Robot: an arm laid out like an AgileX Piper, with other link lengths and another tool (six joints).
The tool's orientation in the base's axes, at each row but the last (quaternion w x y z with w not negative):
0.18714, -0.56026, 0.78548, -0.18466
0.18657, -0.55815, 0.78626, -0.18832
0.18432, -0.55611, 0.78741, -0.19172
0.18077, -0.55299, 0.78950, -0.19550
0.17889, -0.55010, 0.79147, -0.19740
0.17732, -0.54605, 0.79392, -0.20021
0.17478, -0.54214, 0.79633, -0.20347
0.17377, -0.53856, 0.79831, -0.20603
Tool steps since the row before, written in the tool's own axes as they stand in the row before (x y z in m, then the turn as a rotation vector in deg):
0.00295, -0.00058, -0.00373, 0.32, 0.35, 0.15
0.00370, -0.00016, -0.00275, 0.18, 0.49, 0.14
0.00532, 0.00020, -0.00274, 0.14, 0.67, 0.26
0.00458, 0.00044, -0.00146, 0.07, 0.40, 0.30
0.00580, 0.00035, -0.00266, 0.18, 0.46, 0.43
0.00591, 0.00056, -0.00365, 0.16, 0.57, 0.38
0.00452, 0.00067, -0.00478, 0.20, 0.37, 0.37
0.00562, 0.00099, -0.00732, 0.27, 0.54, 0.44
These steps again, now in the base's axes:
-0.00229, -0.00268, 0.00325, -0.31, -0.21, -0.33
-0.00239, -0.00331, 0.00214, -0.38, -0.03, -0.38
-0.00321, -0.00471, 0.00184, -0.45, 0.05, -0.57
-0.00257, -0.00403, 0.00071, -0.19, 0.03, -0.47
-0.00353, -0.00504, 0.00172, -0.21, -0.07, -0.62
-0.00429, -0.00491, 0.00247, -0.32, -0.01, -0.63
-0.00450, -0.00336, 0.00349, -0.18, -0.11, -0.52
-0.00646, -0.00387, 0.00543, -0.30, -0.13, -0.67

